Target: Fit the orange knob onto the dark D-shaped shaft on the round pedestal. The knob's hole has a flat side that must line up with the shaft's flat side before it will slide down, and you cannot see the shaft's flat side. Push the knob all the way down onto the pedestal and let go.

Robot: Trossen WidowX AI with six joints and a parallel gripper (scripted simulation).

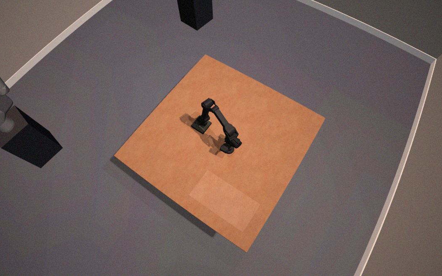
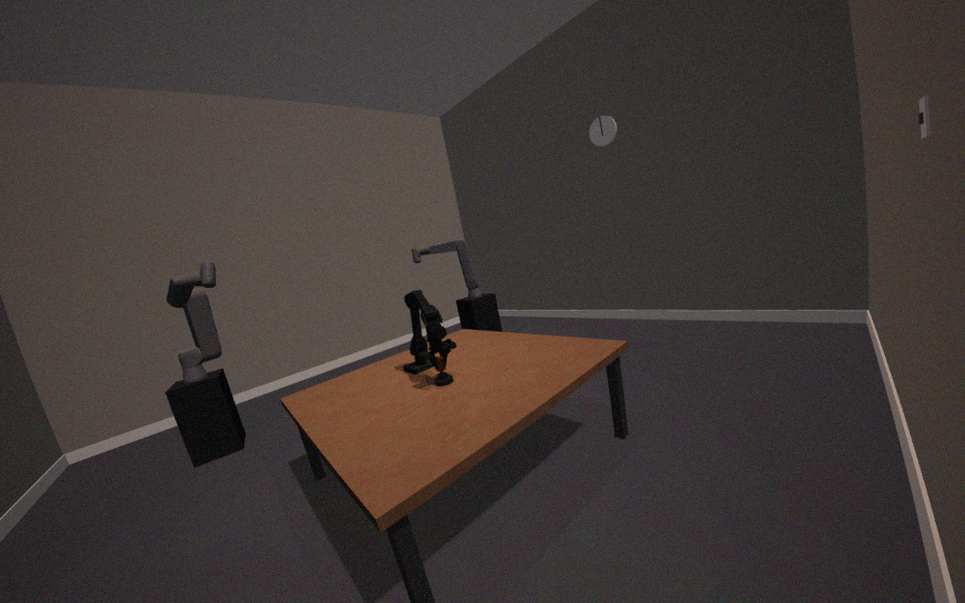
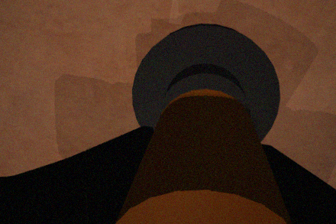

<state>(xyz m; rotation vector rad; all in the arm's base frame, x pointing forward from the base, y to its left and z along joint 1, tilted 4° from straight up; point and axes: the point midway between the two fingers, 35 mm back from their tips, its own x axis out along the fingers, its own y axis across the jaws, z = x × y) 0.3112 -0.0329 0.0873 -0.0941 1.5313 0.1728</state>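
Right now the orange knob is 2 cm above my gripper tip. Round my gripper tip: pedestal 4 cm below.
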